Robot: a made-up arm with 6 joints. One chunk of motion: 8 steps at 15 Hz.
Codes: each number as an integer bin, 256 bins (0 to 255) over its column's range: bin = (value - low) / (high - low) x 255, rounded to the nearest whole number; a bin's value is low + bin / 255 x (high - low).
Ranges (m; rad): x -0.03..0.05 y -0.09..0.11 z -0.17..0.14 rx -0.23..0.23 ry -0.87..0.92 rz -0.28..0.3
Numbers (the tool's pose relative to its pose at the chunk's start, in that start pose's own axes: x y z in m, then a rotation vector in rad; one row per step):
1: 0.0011 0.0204 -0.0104 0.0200 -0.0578 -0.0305
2: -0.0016 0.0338 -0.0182 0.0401 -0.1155 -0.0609
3: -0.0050 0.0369 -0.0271 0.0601 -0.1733 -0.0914
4: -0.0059 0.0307 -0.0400 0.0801 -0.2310 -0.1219
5: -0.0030 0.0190 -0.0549 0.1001 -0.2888 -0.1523
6: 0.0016 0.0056 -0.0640 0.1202 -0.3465 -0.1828
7: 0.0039 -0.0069 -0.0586 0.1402 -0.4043 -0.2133
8: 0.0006 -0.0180 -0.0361 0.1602 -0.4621 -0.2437
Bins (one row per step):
1: 99 141 131 139 116 110
2: 91 158 125 150 107 96
3: 80 162 118 161 99 83
4: 77 154 107 172 91 70
5: 86 139 95 183 83 56
6: 101 122 87 194 75 43
7: 108 106 92 205 66 29
8: 98 92 110 216 58 16

